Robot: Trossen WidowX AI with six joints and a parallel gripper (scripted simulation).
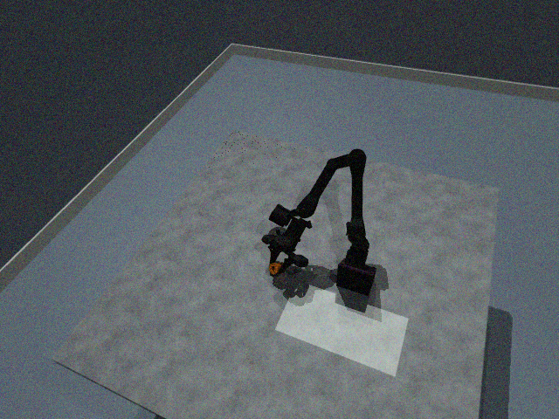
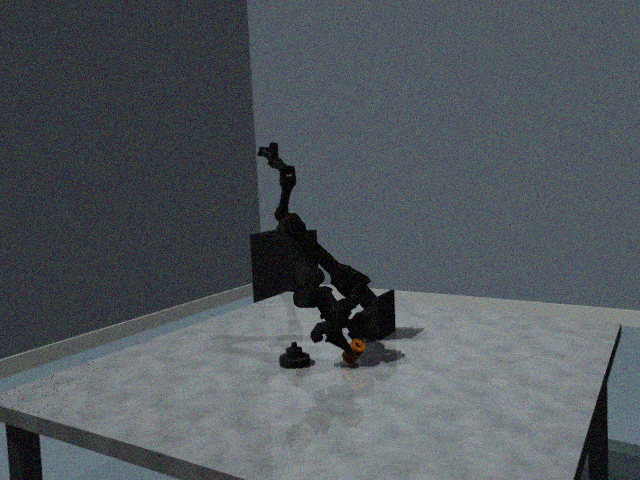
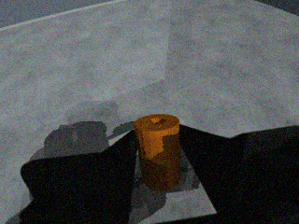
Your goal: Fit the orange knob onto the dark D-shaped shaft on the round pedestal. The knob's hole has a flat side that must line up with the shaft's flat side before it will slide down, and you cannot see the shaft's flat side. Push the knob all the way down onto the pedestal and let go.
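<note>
Now: gripper tip 50 mm short of the round pedestal, 170 mm to the left of it and 10 mm above it. The rest, counted from my gripper tip: orange knob: 10 mm behind, 20 mm to the right.
</note>
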